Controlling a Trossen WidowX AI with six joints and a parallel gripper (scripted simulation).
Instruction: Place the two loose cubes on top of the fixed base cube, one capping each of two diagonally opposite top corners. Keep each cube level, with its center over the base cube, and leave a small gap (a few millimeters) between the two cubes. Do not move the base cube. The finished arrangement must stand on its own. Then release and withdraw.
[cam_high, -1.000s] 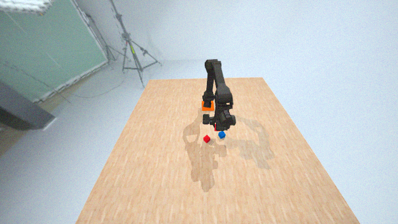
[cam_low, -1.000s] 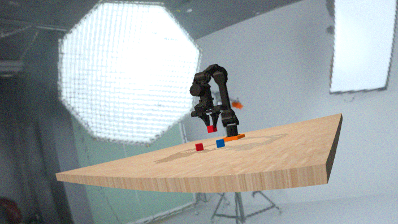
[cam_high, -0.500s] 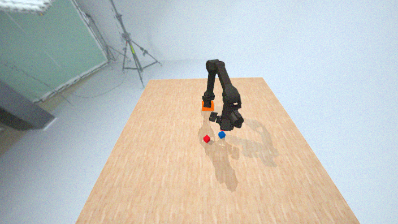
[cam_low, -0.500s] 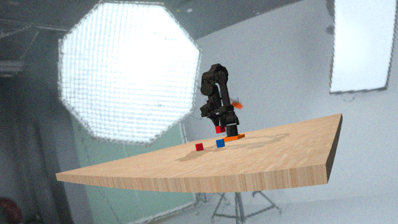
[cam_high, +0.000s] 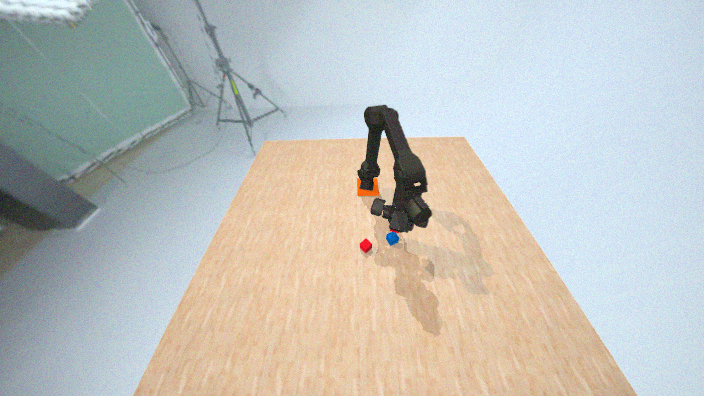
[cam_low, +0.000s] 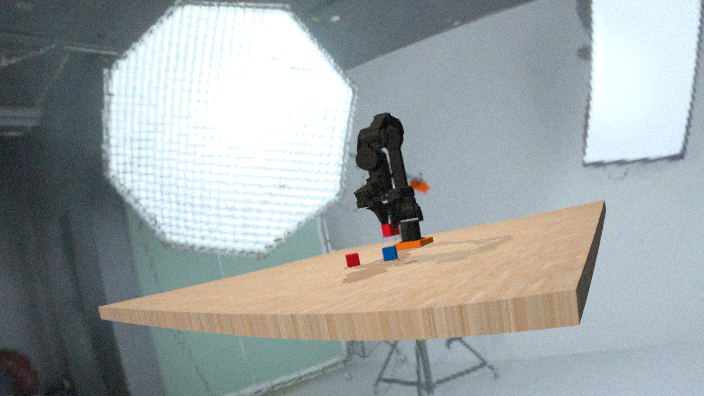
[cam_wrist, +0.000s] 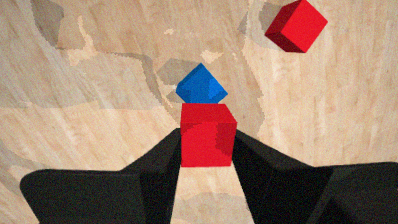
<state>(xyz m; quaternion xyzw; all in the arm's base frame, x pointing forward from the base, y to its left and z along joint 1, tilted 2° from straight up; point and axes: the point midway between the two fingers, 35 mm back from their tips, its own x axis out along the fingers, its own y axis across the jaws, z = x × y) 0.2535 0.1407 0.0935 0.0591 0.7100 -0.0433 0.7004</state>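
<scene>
The blue cube is 6 cm below my gripper tip and 2 cm ahead of it.
</scene>
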